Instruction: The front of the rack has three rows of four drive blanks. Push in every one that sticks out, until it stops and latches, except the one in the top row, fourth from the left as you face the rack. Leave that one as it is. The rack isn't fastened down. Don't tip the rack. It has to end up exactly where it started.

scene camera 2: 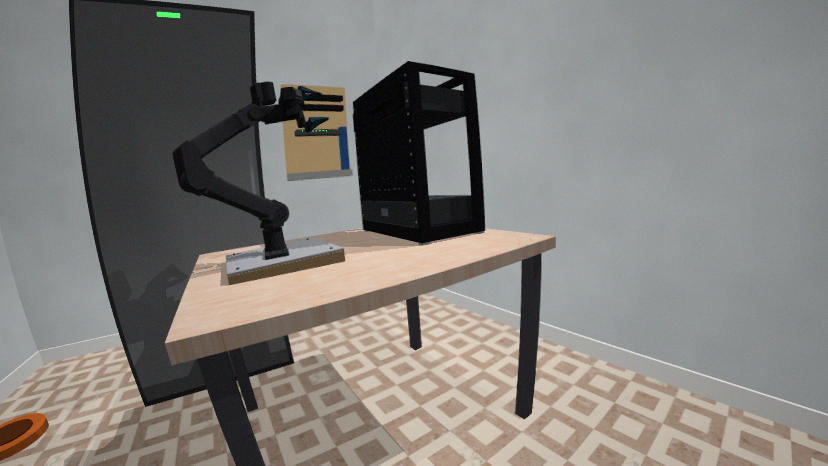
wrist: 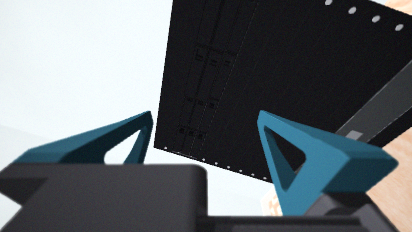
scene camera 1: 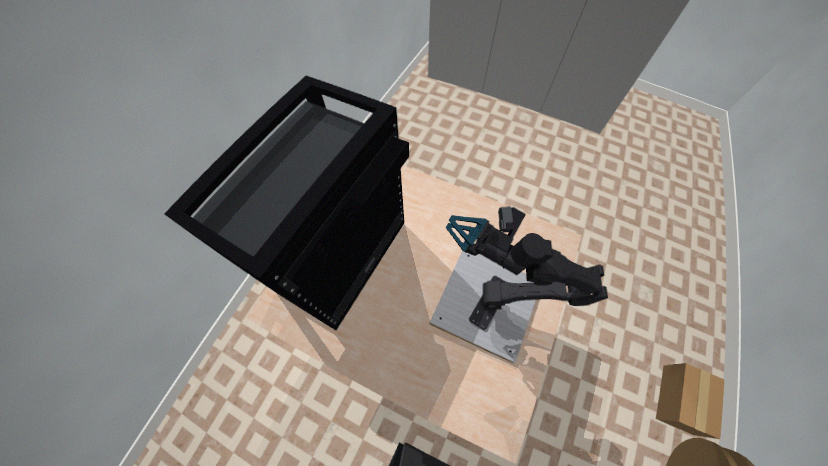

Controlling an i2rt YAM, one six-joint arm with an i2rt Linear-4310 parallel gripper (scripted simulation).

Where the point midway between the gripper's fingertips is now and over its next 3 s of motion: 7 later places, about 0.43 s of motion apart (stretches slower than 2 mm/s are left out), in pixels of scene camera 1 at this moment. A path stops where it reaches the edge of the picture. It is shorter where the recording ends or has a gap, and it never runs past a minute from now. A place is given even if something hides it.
The gripper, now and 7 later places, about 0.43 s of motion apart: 448,221; 454,212; 456,209; 456,209; 456,210; 455,211; 435,208; 430,202
